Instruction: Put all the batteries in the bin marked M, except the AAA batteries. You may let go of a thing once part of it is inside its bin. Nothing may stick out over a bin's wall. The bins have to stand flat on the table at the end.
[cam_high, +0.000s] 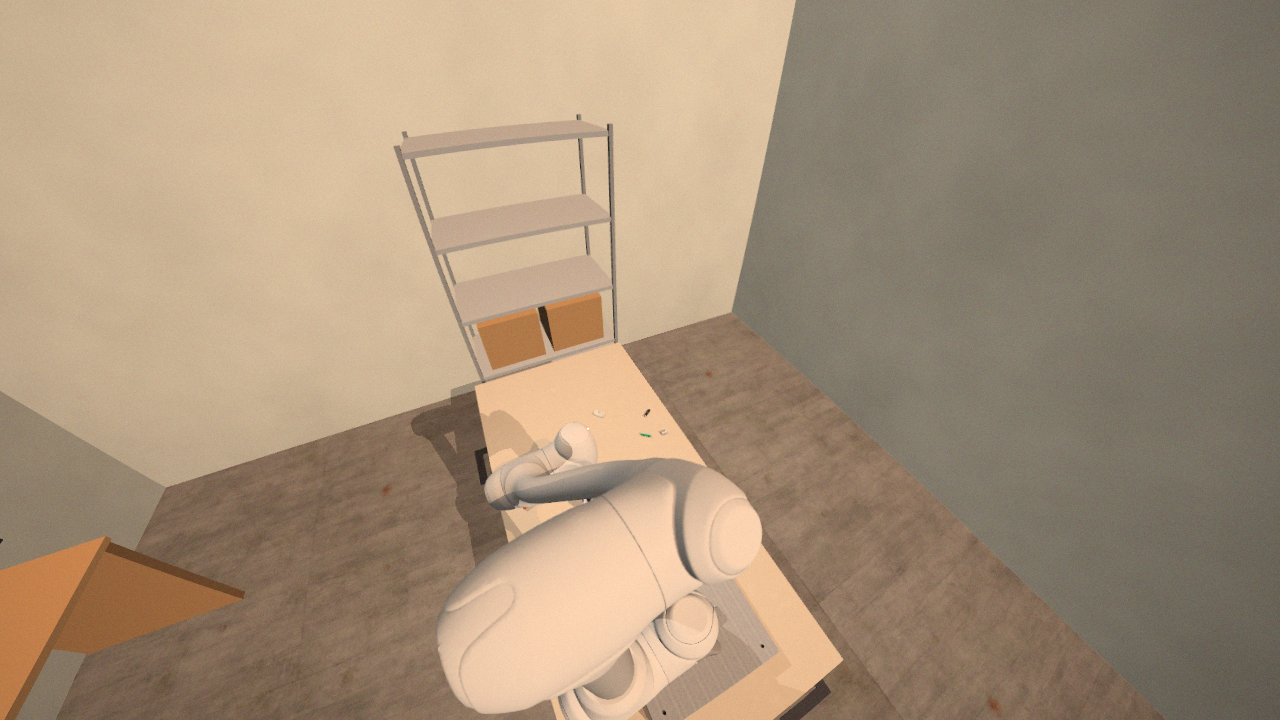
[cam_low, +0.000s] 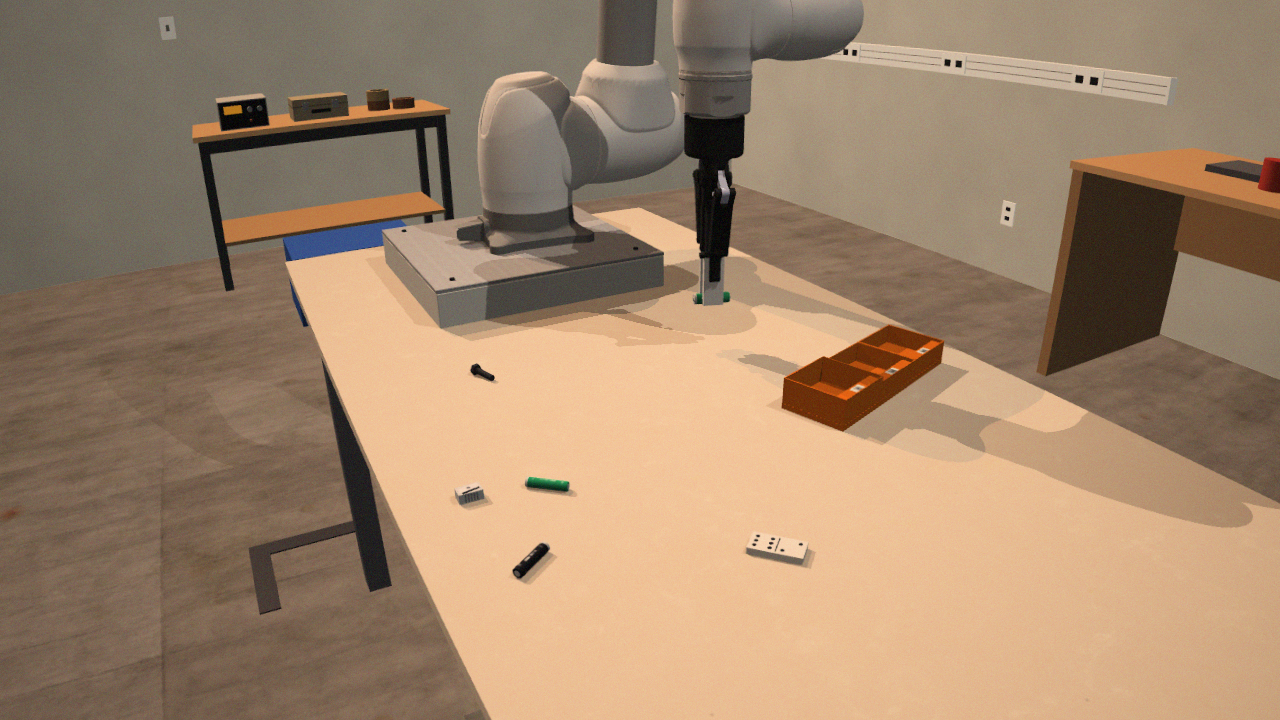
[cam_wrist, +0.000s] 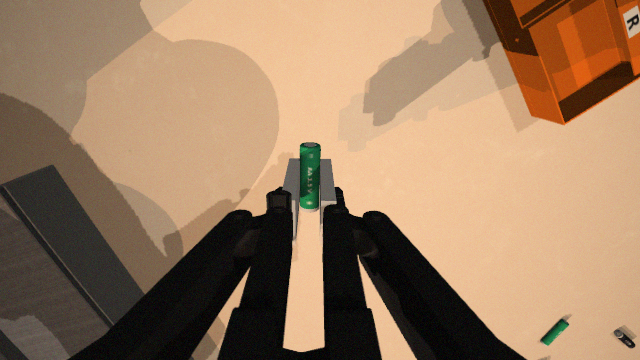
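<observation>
My hand is 20 cm short of the orange three-compartment tray, 11 cm to the right of it and 8 cm above it. The rest, counted from my hand: small black bolt (31 cm to the right, 9 cm below, 4 cm behind); then small grey ribbed block (39 cm to the right, 23 cm ahead, 9 cm below); then green battery (3 cm below).
</observation>
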